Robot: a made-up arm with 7 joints. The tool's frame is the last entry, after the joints. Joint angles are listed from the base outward. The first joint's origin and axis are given. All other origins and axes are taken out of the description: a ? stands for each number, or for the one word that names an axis. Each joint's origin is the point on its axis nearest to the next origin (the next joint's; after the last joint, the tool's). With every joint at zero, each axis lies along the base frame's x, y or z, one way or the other. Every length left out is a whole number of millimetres.
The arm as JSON. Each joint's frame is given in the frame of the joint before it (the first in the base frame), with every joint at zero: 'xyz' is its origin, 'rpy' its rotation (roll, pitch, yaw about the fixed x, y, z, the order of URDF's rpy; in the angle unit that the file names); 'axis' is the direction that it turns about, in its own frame. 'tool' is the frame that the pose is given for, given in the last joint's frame.
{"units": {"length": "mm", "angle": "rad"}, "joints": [
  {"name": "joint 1", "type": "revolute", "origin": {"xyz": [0.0, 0.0, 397.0], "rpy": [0.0, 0.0, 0.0]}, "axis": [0.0, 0.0, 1.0]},
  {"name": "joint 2", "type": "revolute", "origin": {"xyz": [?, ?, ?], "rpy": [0.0, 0.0, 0.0]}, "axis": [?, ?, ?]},
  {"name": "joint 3", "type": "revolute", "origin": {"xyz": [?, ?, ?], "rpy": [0.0, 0.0, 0.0]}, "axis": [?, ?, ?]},
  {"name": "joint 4", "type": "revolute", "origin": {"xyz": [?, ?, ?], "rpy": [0.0, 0.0, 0.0]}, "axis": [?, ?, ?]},
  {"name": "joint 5", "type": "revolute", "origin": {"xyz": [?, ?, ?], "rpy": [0.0, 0.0, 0.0]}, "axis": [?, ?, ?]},
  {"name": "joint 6", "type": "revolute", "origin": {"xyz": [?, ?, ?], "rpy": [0.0, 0.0, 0.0]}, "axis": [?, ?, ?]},
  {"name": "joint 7", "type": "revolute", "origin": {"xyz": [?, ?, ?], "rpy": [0.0, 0.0, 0.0]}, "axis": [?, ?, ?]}
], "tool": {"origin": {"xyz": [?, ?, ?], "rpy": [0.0, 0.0, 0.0]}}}
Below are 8 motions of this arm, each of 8 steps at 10 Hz.
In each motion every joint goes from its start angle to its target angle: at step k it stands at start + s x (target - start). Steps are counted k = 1, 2, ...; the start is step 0. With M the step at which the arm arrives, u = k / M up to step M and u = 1 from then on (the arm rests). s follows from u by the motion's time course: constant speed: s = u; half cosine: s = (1 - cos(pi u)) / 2; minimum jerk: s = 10 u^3 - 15 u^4 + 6 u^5.
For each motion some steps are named. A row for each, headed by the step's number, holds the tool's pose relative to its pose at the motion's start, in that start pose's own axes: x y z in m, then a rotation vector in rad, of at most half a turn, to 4 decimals.
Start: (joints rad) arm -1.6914 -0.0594 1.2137 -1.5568 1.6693 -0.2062 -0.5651
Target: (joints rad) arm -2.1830 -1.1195 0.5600 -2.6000 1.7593 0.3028 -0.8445
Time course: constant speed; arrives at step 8
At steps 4, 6, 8:
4: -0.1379 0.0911 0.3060 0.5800 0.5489 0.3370
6: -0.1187 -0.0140 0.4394 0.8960 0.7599 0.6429
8: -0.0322 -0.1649 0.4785 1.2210 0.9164 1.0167

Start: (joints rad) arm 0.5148 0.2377 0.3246 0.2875 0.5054 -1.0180 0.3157
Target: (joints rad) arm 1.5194 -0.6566 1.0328 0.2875 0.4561 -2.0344 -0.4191
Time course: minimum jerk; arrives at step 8
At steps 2, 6, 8:
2: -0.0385 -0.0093 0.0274 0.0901 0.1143 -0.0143
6: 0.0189 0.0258 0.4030 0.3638 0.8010 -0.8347
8: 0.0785 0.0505 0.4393 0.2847 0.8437 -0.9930

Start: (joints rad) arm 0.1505 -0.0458 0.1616 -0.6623 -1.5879 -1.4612 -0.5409
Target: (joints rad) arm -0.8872 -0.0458 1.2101 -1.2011 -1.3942 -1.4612 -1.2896
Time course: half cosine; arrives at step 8
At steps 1, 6, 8:
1: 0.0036 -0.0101 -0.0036 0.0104 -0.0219 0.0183
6: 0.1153 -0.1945 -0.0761 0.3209 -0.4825 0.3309
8: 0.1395 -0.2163 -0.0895 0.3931 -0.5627 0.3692

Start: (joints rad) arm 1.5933 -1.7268 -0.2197 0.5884 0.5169 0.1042 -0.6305
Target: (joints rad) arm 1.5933 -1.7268 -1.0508 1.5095 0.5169 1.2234 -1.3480
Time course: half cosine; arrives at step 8
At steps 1, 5, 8:
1: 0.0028 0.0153 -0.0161 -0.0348 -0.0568 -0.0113
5: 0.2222 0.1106 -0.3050 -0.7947 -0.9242 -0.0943
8: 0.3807 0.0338 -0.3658 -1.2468 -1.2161 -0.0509

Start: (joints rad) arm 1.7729 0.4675 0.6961 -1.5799 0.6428 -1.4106 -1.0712
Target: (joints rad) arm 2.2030 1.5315 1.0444 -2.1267 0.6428 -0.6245 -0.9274
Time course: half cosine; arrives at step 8
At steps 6, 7, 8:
6: 0.1692 0.1111 -0.4092 -0.1301 -0.6388 0.5646
7: 0.1920 0.1496 -0.4402 -0.1852 -0.7170 0.5626
8: 0.1996 0.1639 -0.4496 -0.2060 -0.7422 0.5578

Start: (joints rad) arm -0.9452 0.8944 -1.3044 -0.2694 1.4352 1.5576 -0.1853
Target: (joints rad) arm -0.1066 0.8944 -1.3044 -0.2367 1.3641 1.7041 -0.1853
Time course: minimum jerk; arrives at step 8
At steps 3, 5, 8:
3: -0.1009 -0.0128 -0.0052 -0.0252 -0.1334 0.1707
5: -0.2536 -0.0687 -0.0447 -0.0702 -0.3659 0.4379
8: -0.3321 -0.1219 -0.0863 -0.0987 -0.5171 0.5938

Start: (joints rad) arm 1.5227 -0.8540 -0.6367 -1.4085 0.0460 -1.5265 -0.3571
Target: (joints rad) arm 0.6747 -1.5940 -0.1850 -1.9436 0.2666 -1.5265 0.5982
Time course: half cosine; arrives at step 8
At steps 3, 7, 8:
3: 0.1146 -0.0162 0.1711 -0.4727 0.4179 0.0519
7: 0.3969 0.1277 0.2777 -1.5624 1.3581 -0.2057
8: 0.4109 0.1345 0.2711 -1.6301 1.4061 -0.2338

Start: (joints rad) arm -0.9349 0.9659 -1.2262 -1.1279 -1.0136 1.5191 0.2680
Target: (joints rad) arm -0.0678 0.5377 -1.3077 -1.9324 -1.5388 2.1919 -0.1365
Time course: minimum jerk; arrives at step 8
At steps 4, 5, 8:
4: 0.4314 0.0728 0.0000 -0.2584 0.1891 -0.8387
5: 0.6031 -0.0131 0.0174 -0.2935 0.3893 -1.1224
8: 0.7461 -0.1837 0.0394 -0.2368 0.6994 -1.3583

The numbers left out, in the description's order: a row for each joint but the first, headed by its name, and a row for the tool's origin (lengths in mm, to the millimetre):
joint 2: xyz 113.0 4.0 0.0, axis 1.0 0.0 0.0
joint 3: xyz 0.0 -49.0 -133.0, axis 0.0 0.0 1.0
joint 4: xyz -19.0 -81.0 0.0, axis 1.0 0.0 0.0
joint 5: xyz 0.0 88.0 -344.0, axis 0.0 0.0 1.0
joint 6: xyz -65.0 5.0 0.0, axis -1.0 0.0 0.0
joint 7: xyz 0.0 94.0 -92.0, axis 0.0 1.0 0.0
tool: xyz -100.0 0.0 199.0

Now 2 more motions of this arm.
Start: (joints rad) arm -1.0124 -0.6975 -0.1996 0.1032 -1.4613 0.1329 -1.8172
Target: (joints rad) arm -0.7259 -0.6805 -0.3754 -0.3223 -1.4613 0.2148 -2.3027
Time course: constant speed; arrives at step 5
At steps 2, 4, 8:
2: -0.0824 0.0373 -0.0983 -0.0106 -0.3485 -0.0179
4: -0.1320 0.0768 -0.2162 -0.0394 -0.6900 -0.0289
8: -0.1434 0.0953 -0.2793 -0.0600 -0.8578 -0.0302

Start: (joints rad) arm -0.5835 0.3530 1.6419 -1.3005 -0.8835 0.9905 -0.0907
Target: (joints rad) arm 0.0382 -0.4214 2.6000 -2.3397 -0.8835 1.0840 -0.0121
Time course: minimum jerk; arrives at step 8
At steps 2, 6, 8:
2: 0.0430 0.0239 -0.0145 0.0433 -0.1652 -0.0693
6: 0.3633 -0.0126 0.3739 0.7774 -0.8767 -0.9250
8: 0.3679 -0.0721 0.4423 0.9189 -0.8761 -1.0368

